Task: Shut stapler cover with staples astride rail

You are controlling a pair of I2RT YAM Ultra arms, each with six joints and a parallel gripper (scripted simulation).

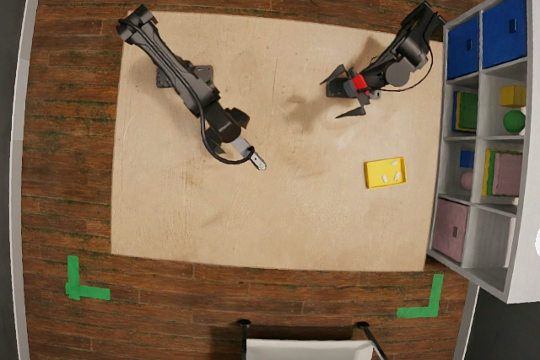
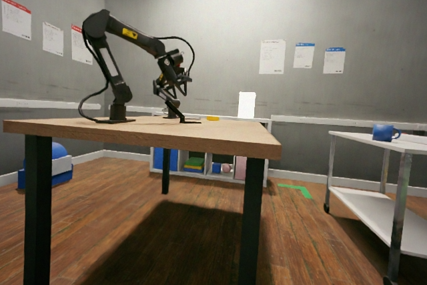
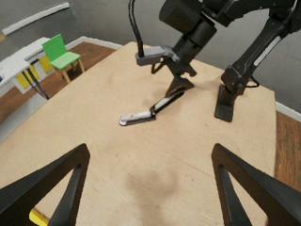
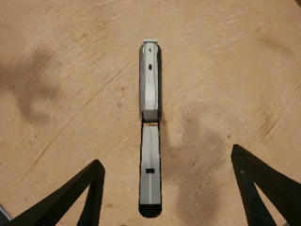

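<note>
Now: right hand 2 cm past the stapler cover, 1 cm to the left of it and 7 cm above it. Round my right hand: stapler (1 cm ahead, 3 cm to the left, 10 cm below); yellow tray (8 cm ahead, 54 cm to the left, 13 cm below).
</note>
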